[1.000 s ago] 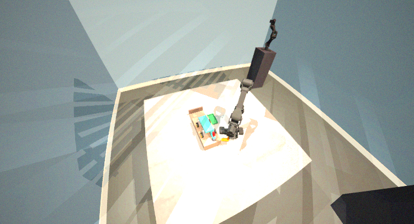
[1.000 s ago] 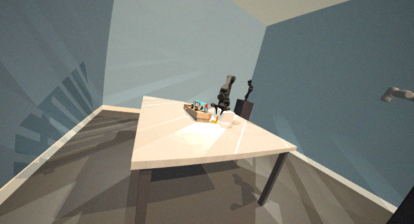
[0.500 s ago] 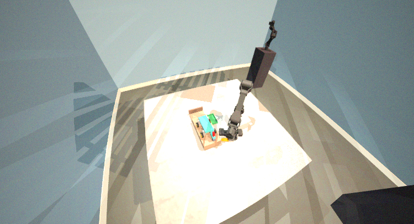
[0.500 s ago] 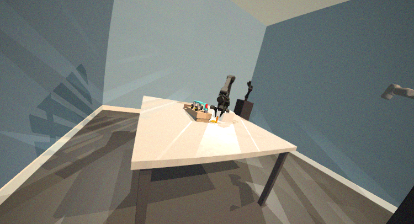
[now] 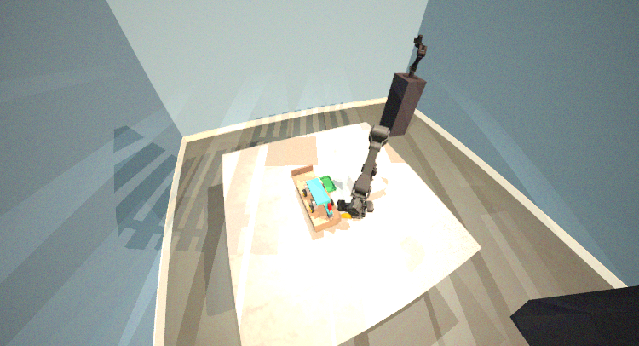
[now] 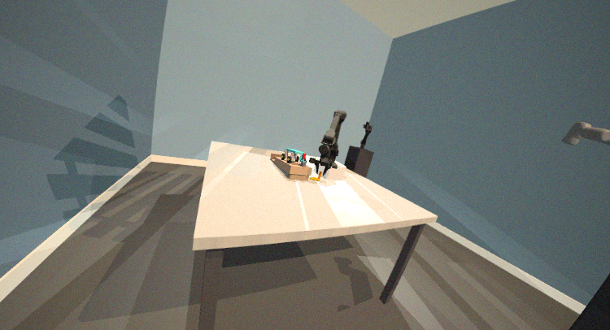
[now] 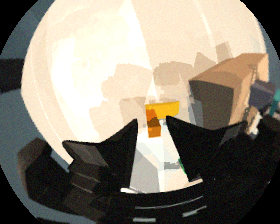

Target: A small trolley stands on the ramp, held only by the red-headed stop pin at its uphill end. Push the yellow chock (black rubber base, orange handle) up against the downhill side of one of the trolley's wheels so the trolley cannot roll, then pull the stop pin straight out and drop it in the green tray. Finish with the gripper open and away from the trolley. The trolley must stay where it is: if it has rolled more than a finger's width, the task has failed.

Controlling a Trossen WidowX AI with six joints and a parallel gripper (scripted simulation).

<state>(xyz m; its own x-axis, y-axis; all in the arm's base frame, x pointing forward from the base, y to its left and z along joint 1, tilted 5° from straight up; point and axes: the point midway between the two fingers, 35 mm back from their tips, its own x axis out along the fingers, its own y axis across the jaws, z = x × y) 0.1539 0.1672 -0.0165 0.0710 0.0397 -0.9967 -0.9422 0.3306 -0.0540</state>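
Now: the yellow chock 2 cm ahead of my gripper tip, 1 cm to the right of it and 2 cm below it. The rest, counted from my gripper tip: cyan trolley: 17 cm ahead, 12 cm to the right, 7 cm above; red-headed stop pin: 14 cm ahead, 1 cm to the right, 9 cm above; green tray: 6 cm ahead, 25 cm to the right, 5 cm below.
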